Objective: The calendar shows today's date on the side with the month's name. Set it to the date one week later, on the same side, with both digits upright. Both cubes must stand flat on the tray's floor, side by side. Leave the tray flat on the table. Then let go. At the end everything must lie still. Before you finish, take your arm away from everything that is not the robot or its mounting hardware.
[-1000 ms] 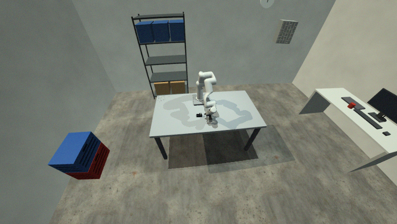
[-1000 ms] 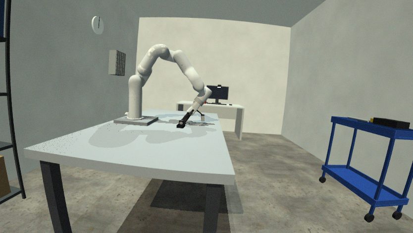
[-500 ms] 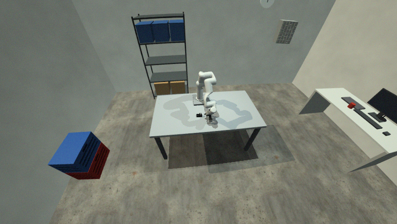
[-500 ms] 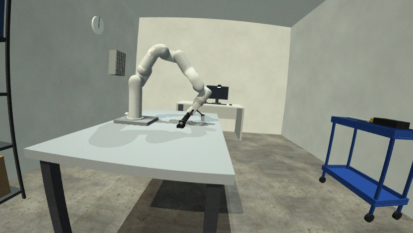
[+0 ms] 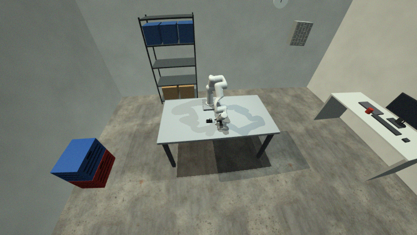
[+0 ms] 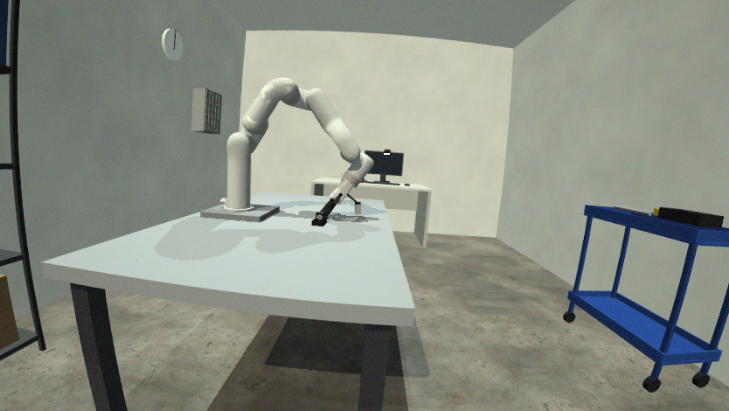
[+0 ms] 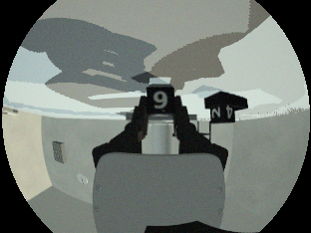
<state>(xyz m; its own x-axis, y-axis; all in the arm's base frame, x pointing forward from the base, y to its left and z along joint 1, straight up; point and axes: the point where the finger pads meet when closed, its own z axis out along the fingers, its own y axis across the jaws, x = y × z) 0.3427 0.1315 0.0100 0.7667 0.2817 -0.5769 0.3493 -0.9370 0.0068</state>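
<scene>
Now: hand 20 mm above the cube and 10 mm past it.
</scene>
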